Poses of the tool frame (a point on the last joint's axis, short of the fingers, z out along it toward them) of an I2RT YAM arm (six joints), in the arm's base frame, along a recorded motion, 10 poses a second.
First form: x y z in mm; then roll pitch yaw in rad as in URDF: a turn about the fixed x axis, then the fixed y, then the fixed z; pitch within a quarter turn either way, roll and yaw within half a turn.
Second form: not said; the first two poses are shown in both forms.
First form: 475 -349 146 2.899 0.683 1.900
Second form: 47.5 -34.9 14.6 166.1 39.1 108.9
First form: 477 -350 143 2.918 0.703 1.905
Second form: 47.7 -35.0 14.3 167.2 40.3 109.1
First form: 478 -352 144 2.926 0.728 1.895
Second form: 47.8 -35.2 14.4 167.6 41.7 108.6
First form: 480 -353 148 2.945 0.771 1.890
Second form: 48.0 -35.3 14.8 168.7 44.2 108.3
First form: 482 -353 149 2.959 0.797 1.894
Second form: 48.2 -35.3 14.9 169.5 45.7 108.5
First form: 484 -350 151 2.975 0.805 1.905
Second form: 48.4 -35.0 15.1 170.5 46.1 109.1
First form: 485 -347 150 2.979 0.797 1.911
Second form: 48.5 -34.7 15.0 170.7 45.7 109.5
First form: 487 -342 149 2.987 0.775 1.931
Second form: 48.7 -34.2 14.9 171.1 44.4 110.6
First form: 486 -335 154 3.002 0.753 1.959
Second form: 48.6 -33.5 15.4 172.0 43.1 112.2
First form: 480 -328 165 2.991 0.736 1.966
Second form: 48.0 -32.8 16.5 171.4 42.2 112.6
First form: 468 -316 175 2.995 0.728 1.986
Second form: 46.8 -31.6 17.5 171.6 41.7 113.8
